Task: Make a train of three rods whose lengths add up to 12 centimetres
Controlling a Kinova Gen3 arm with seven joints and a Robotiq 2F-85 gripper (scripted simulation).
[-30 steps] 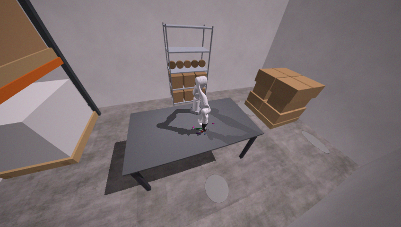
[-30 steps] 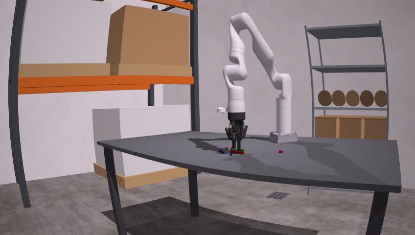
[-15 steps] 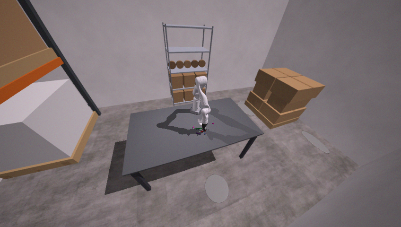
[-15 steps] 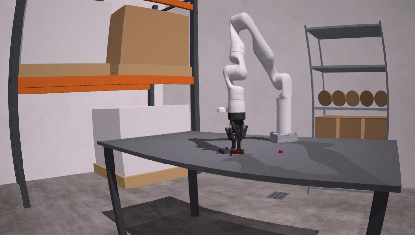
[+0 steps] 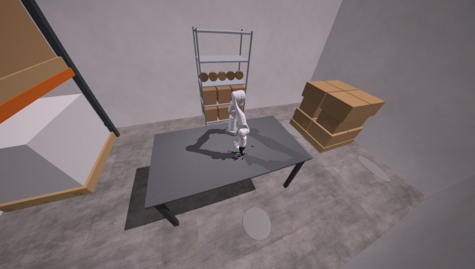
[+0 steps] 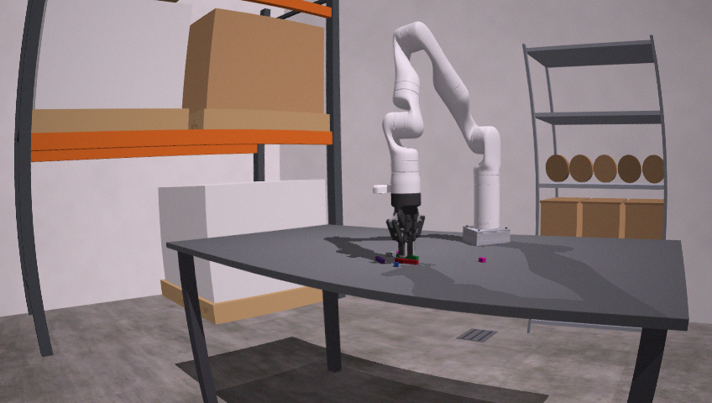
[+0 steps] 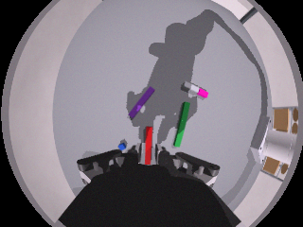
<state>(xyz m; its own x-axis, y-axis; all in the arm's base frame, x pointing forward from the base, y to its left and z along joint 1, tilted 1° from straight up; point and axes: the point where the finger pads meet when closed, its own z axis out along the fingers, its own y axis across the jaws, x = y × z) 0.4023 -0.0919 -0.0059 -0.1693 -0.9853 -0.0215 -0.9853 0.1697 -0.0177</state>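
My hand is 3 cm above the red rod. The rest, counted from my hand: purple rod: 8 cm to the right, 3 cm below; then green rod: 6 cm behind, 3 cm to the right, 3 cm below; then blue rod: 5 cm ahead, 3 cm below.
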